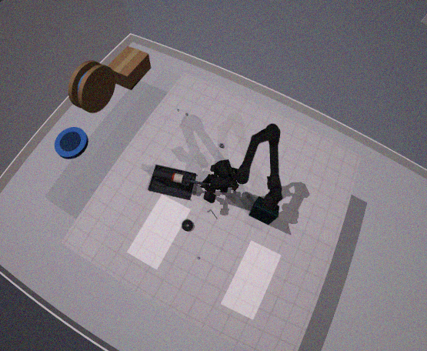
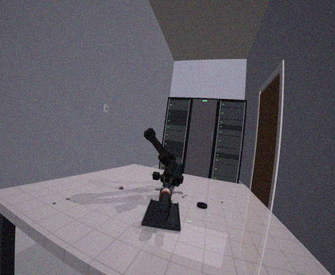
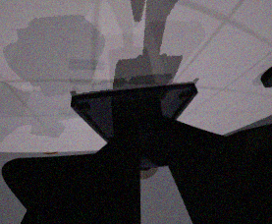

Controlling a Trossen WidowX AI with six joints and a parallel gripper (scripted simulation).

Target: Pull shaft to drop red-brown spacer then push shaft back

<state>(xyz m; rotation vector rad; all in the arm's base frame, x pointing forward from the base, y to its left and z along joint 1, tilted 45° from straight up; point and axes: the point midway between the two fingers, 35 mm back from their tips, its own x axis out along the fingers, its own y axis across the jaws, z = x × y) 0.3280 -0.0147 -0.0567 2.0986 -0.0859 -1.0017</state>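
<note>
My gripper tip is 6 cm short of the grey shaft, 2 cm to the right of it and 2 cm below it. The rest, counted from my gripper tip: dark fixture plate 16 cm ahead, 4 cm to the left, 1 cm below; red-brown spacer 14 cm ahead, 4 cm to the left, 2 cm above; bent key 11 cm behind, 9 cm to the left, 5 cm below.
</note>
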